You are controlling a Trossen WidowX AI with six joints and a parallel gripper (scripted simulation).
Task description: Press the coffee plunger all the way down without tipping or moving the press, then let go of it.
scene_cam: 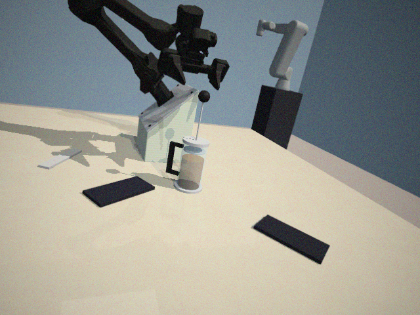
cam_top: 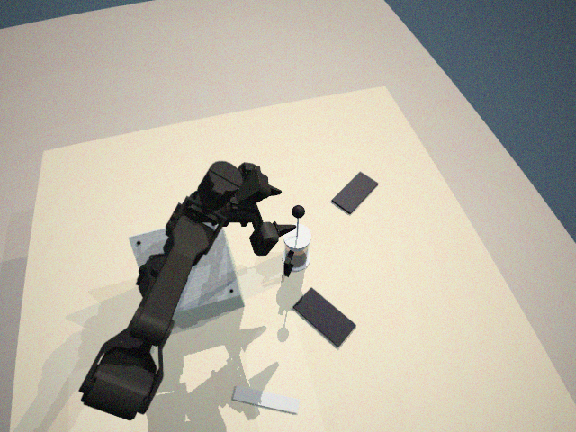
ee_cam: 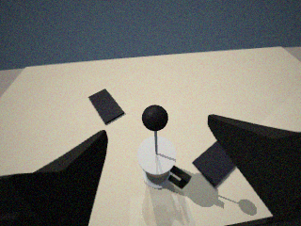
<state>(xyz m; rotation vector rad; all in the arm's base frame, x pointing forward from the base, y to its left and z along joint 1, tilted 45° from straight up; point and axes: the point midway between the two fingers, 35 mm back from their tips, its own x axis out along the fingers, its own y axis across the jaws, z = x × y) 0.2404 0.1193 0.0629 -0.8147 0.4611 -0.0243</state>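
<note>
The glass coffee press is 140 mm below my gripper tip, 20 mm ahead of it and 10 mm to the right of it. Round my gripper tip: white strip 330 mm to the right, 260 mm below, 110 mm behind.
</note>
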